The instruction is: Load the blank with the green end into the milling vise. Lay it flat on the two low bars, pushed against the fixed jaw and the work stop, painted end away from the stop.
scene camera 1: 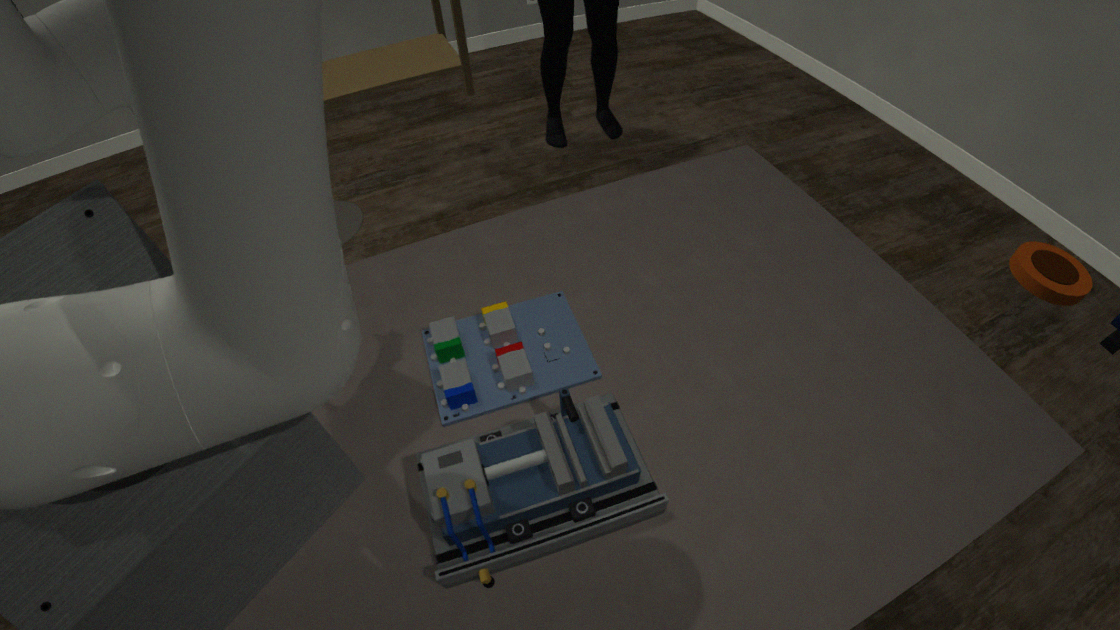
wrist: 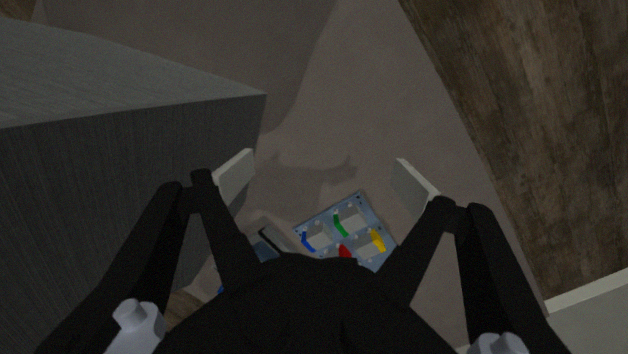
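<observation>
The blank with the green end [scene camera 1: 445,333] [wrist: 352,220] lies on the blue plate [scene camera 1: 579,344] [wrist: 361,201] among small pegs, beside the blank with the blue end. The milling vise [scene camera 1: 516,509] [wrist: 273,239] stands next to the plate; in the wrist view it is mostly hidden behind the gripper. Its jaws show in the scene view: a plain jaw block [scene camera 1: 605,438] at the right and another jaw block [scene camera 1: 553,452] left of it. A dark upright piece [scene camera 1: 569,405], maybe the work stop, stands at the jaws' back end. My gripper [wrist: 322,166] is open and empty, high above the plate.
Blanks with blue [scene camera 1: 457,382] [wrist: 319,236], yellow [scene camera 1: 499,324] [wrist: 370,245] and red [scene camera 1: 514,365] ends lie on the plate. A grey block-shaped base [scene camera 1: 70,540] [wrist: 125,150] stands beside the vise. Blue hoses rise by the vise's left end. An orange round object [scene camera 1: 1049,272] is at the far right.
</observation>
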